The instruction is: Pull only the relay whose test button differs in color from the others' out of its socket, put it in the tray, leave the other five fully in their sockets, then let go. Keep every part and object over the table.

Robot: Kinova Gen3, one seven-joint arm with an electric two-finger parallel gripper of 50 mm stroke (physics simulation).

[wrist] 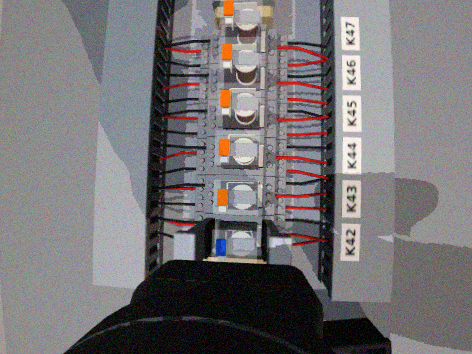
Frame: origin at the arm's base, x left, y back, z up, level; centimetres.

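Seen in the pictures: gripper, fingertip midpoint: (238, 232).
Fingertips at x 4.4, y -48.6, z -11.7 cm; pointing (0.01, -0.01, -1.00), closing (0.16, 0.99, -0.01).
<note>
Offsets run from my fingertips to a thing's top centre. "pt": to the spot under its first point.
The relay with the blue test button {dx +0.1, dy +0.0, dz +4.2 cm} (242, 243) is at the near end of the row, beside the label K42. My gripper (238, 232) is shut on it, one finger at each side. The relay's lower part and its socket are hidden, so I cannot tell how deep it sits. Five relays with orange test buttons stand in a line beyond it: at K43 {dx -2.9, dy +0.5, dz +4.2 cm} (243, 196), at K44 {dx -5.9, dy +1.0, dz +4.2 cm} (244, 151), at K45 {dx -8.9, dy +1.5, dz +4.2 cm} (245, 102), at K46 {dx -11.9, dy +2.0, dz +4.2 cm} (246, 59) and at K47 {dx -14.9, dy +2.5, dz +4.2 cm} (247, 17). The tray does not show in the wrist view.
Slotted black wire ducts run along the left (159, 125) and right (325, 150) of the row, with red and black wires reaching the sockets. The label strip {pt dx -4.8, dy +10.4, dz +1.6 cm} (372, 150) lies at the right. A dark block {pt dx +9.5, dy +8.0, dz -0.3 cm} (355, 336) shows at the lower right.
</note>
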